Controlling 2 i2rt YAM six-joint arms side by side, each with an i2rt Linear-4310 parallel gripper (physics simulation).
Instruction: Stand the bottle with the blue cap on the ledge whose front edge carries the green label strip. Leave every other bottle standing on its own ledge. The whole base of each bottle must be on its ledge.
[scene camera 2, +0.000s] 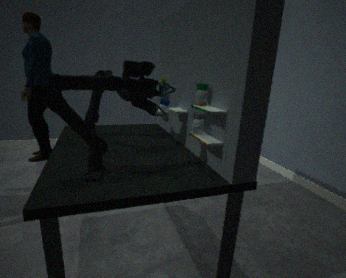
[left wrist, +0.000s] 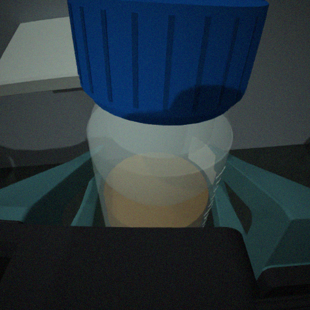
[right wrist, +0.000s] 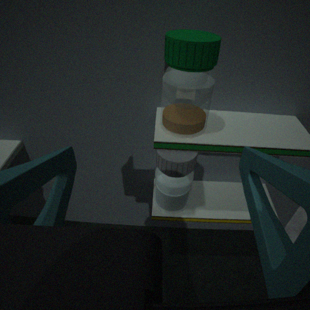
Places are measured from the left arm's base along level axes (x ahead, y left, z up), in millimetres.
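Pixels of known places: left gripper, fingertip midpoint: (scene camera 2: 165, 113); right gripper, fingertip midpoint: (scene camera 2: 171, 89); right arm's base, origin of the base link: (scene camera 2: 95, 171).
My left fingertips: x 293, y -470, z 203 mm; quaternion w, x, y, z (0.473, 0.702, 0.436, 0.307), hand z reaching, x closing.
Note:
For each thing: its top centre in the pictures, then the offset to it from my left fingertips. Level surfaces: height alone.
- bottle with the blue cap, middle of its top: (scene camera 2: 163, 98) dx -13, dy +4, dz +91 mm
- ledge with the green label strip, middle of its top: (scene camera 2: 207, 107) dx -50, dy -383, dz +92 mm
- green-capped bottle, middle of its top: (scene camera 2: 202, 83) dx -30, dy -320, dz +197 mm
- yellow-strip ledge, middle of its top: (scene camera 2: 205, 137) dx -50, dy -383, dz -48 mm
- pale-capped bottle, middle of its top: (scene camera 2: 199, 112) dx -32, dy -315, dz +57 mm
- white ledge, middle of its top: (scene camera 2: 177, 109) dx +91, dy -8, dz +22 mm
- yellow cap, middle of its top: (scene camera 2: 163, 79) dx +204, dy +302, dz +197 mm
- table, its level: dz -203 mm
The bottle with the blue cap (scene camera 2: 165, 102) (left wrist: 167, 55) is held by my left gripper (scene camera 2: 160, 110) (left wrist: 156, 154), whose fingers are shut on its clear body; orange contents show inside. My right gripper (scene camera 2: 171, 89) (right wrist: 157, 155) is open and empty, above the left one in scene camera 2. The ledge with the green label strip (scene camera 2: 216, 108) (right wrist: 255, 131) is on the wall panel. A green-capped bottle (scene camera 2: 201, 94) (right wrist: 189, 82) stands upright at its left end; white ledge surface shows to the right of it. The held bottle's base is hidden.
Below, a yellow-strip ledge (scene camera 2: 210, 140) (right wrist: 220, 200) bears a pale-capped bottle (scene camera 2: 198, 125) (right wrist: 173, 185). Another white ledge (scene camera 2: 178, 109) is left of these. A ledge (left wrist: 40, 47) is behind the held bottle. A yellow cap (scene camera 2: 163, 80) shows behind the right gripper. A person (scene camera 2: 37, 60) stands beyond the table (scene camera 2: 125, 175).

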